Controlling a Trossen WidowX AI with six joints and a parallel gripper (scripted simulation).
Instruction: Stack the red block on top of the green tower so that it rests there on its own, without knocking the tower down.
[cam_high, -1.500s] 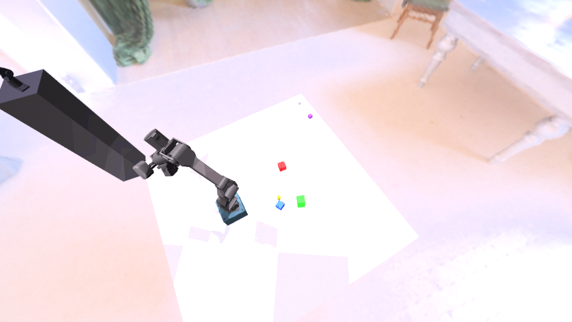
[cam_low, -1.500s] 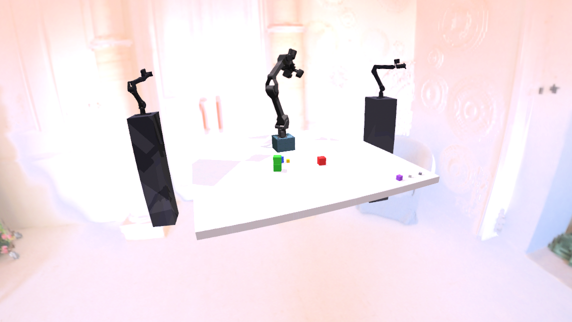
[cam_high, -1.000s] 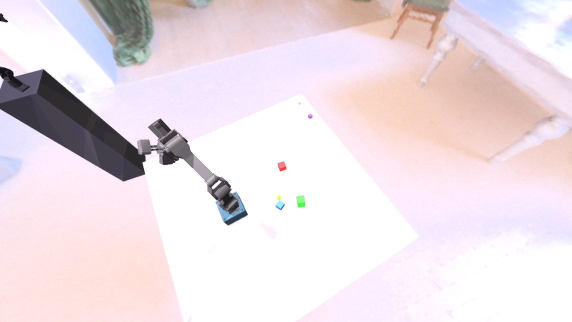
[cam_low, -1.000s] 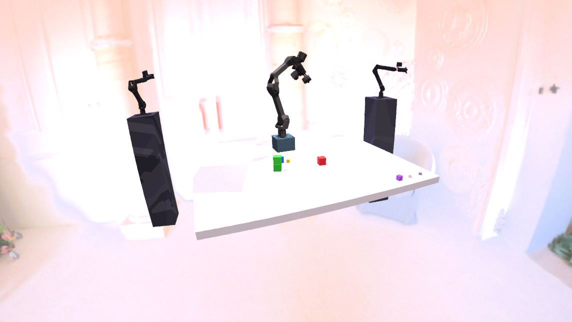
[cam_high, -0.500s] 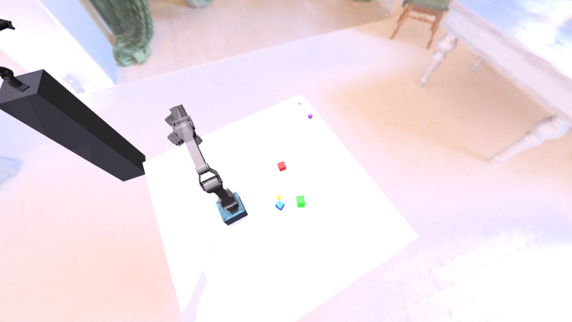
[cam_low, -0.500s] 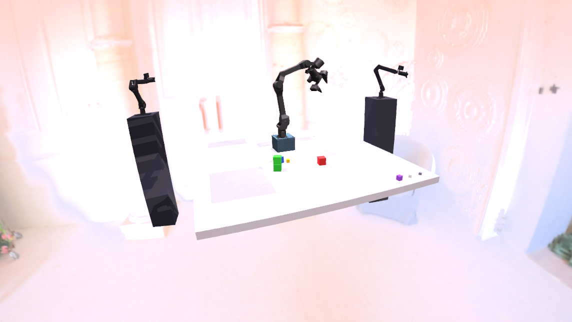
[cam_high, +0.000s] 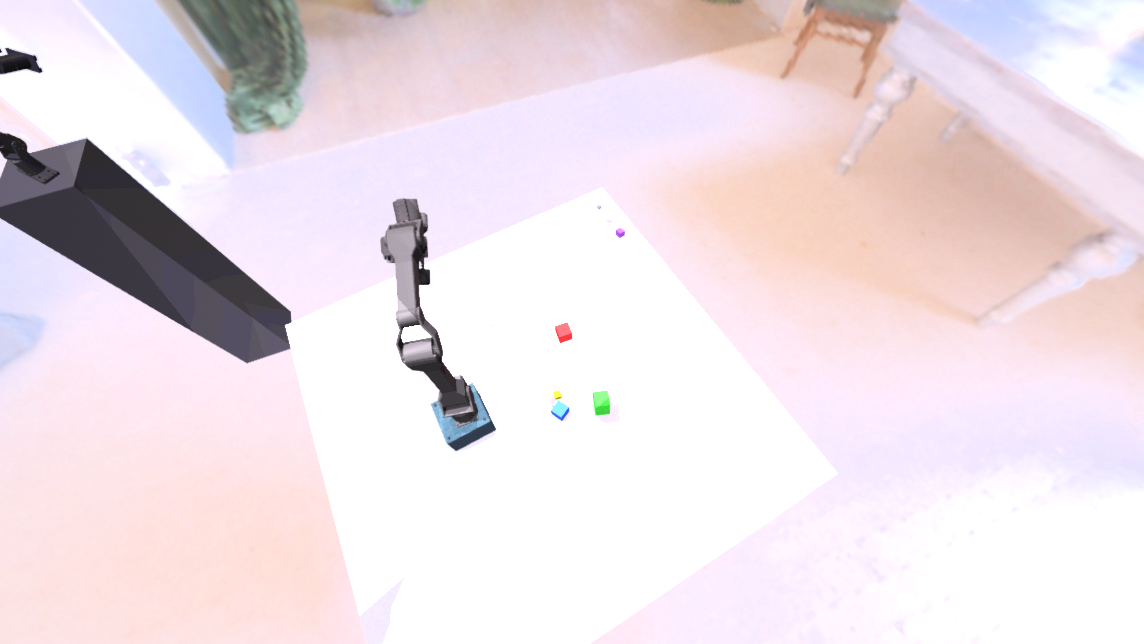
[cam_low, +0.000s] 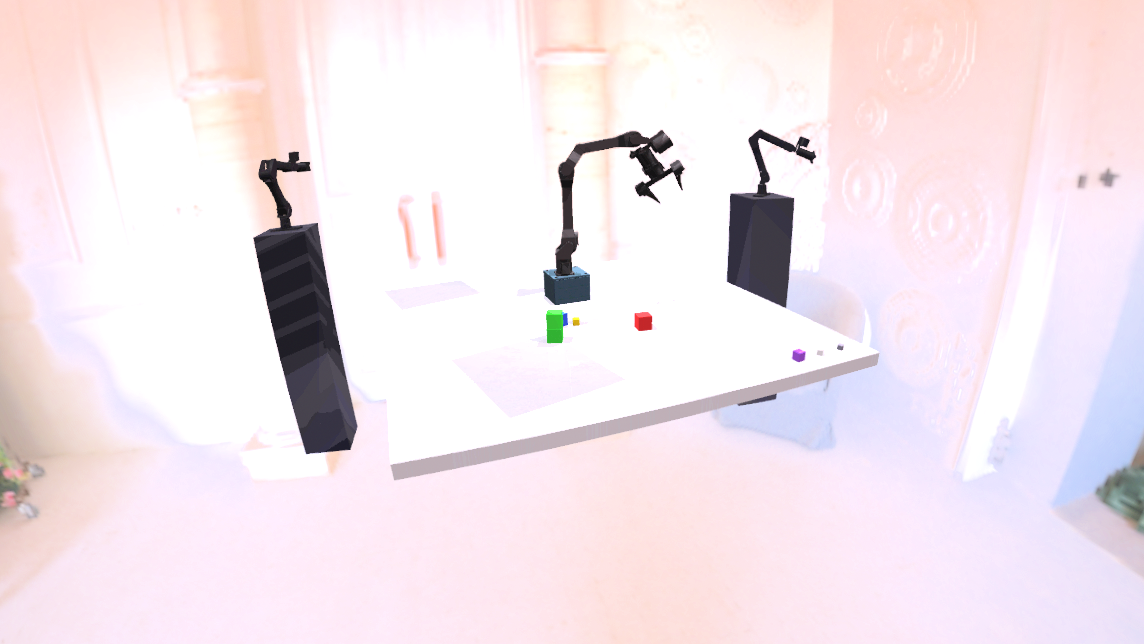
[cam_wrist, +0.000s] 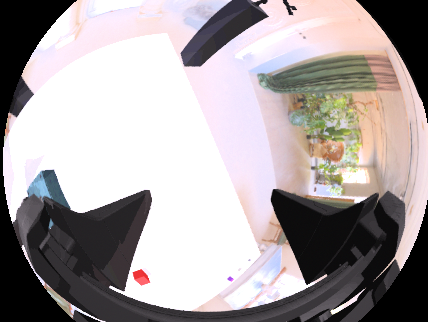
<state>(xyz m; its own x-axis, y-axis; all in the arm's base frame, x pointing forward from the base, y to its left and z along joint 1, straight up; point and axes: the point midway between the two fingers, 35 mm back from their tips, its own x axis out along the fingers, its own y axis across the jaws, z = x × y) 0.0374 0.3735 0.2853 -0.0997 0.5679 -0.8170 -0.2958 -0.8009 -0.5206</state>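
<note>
Right now the red block is 33 cm below my gripper tip, 33 cm ahead of it and 22 cm to the right of it. The rest, counted from my gripper tip: yellow block (41 cm to the right, 34 cm below, 24 cm ahead); blue block (46 cm to the right, 33 cm below, 23 cm ahead); purple cube (69 cm ahead, 34 cm below, 11 cm to the left).
</note>
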